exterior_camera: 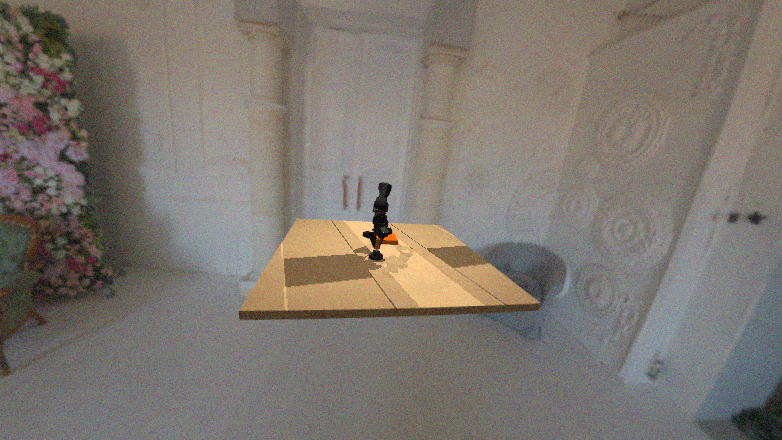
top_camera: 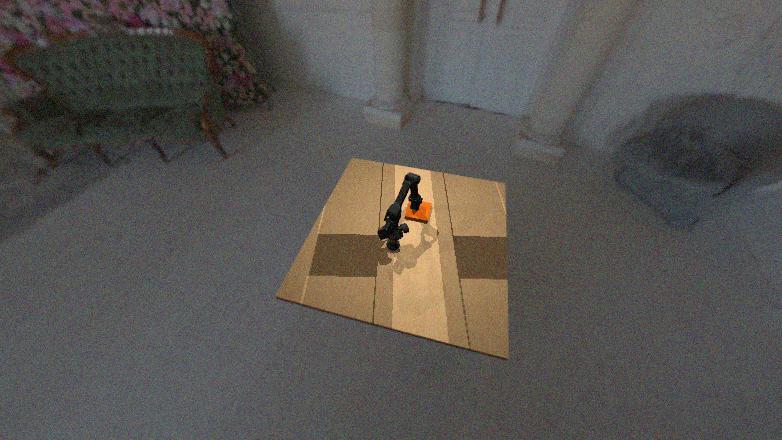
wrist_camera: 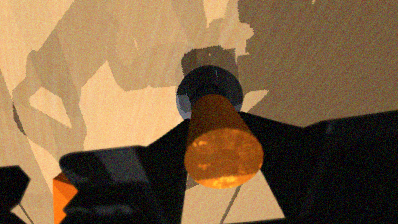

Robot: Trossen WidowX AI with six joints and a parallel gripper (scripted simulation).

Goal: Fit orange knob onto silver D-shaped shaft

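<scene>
My gripper tip is 3 cm below the orange knob. The rest, counted from my gripper tip: pedestal with D-shaped shaft 4 cm below.
</scene>
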